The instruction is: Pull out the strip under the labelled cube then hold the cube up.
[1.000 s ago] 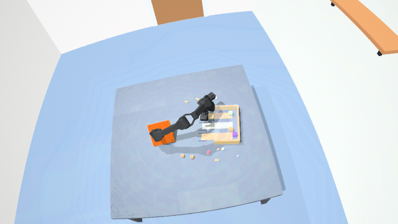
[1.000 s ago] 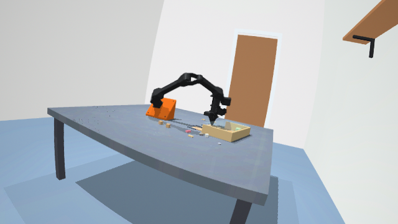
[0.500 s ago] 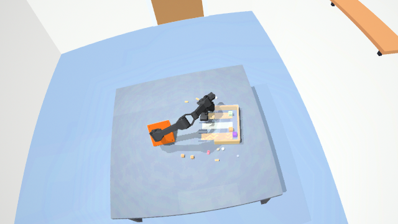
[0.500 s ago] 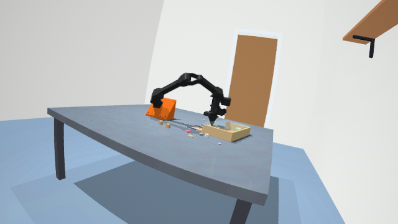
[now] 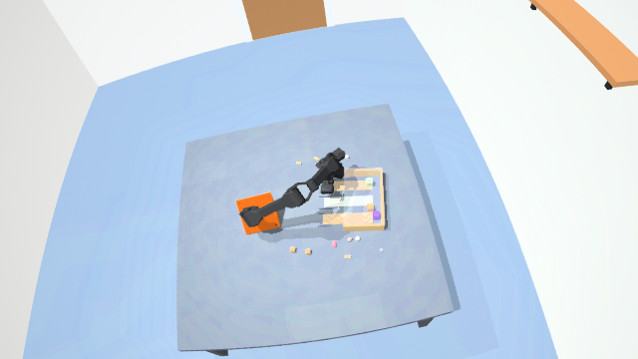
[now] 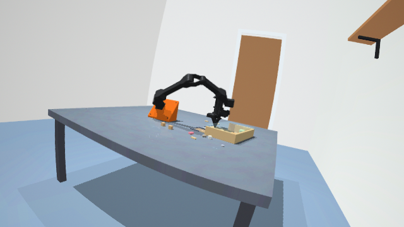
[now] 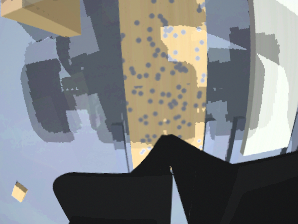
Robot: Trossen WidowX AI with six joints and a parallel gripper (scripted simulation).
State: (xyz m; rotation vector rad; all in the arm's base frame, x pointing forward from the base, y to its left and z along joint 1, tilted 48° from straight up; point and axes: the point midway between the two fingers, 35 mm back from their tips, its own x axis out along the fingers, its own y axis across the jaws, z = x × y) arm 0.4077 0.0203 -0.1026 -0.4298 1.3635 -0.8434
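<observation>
The dotted strip is 90 mm ahead of my gripper tip and 30 mm to the right of it. Also, from my gripper tip: labelled cube: 200 mm ahead, 50 mm to the right, 20 mm above.
</observation>
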